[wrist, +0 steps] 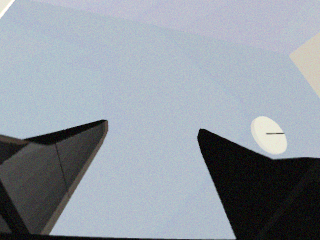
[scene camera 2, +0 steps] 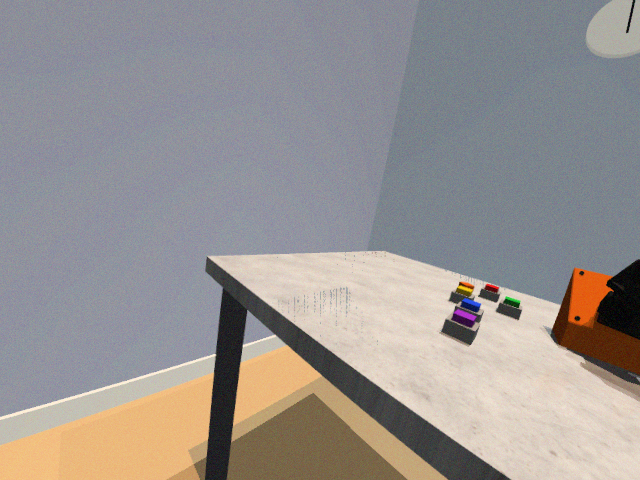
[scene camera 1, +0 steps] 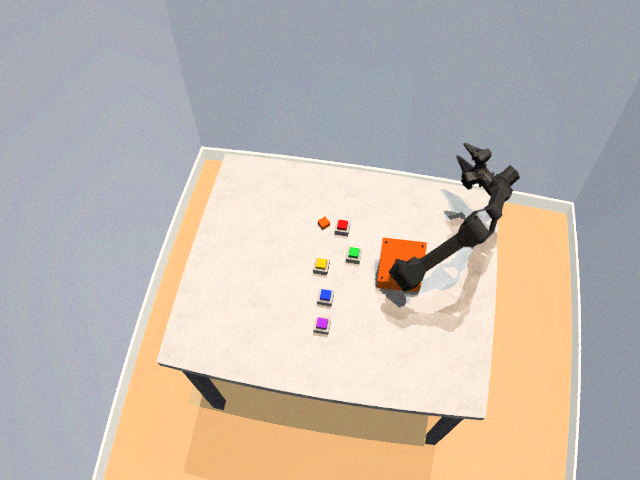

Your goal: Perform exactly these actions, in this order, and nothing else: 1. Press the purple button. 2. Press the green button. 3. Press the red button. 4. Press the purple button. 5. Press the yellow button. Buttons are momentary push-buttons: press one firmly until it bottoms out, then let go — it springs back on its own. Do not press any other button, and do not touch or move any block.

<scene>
gripper: wrist; scene camera 1; not seen in scene camera 2 (out of frame)
same spot on gripper: (scene camera 1: 465, 166) = (wrist: 61, 164)
</scene>
